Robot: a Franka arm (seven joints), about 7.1 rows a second.
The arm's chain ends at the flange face. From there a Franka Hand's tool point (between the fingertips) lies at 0.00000 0.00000 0.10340 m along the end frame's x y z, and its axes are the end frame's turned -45 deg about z.
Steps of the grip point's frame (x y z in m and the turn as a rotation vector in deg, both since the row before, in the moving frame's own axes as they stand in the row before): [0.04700, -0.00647, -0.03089, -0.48, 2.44, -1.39]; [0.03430, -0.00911, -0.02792, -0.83, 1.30, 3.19]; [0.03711, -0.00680, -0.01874, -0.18, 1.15, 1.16]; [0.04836, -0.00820, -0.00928, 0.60, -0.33, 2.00]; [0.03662, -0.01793, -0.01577, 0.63, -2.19, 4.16]
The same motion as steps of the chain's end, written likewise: [0.02496, -0.03526, -0.03079, 1.39, 2.06, -1.39]; [0.01508, -0.03017, -0.02788, 0.33, 1.51, 3.19]; [0.01972, -0.02983, -0.01872, 0.69, 0.94, 1.16]; [0.02958, -0.03963, -0.00927, 0.19, -0.66, 2.00]; [0.01688, -0.04043, -0.01569, -1.10, -1.99, 4.16]
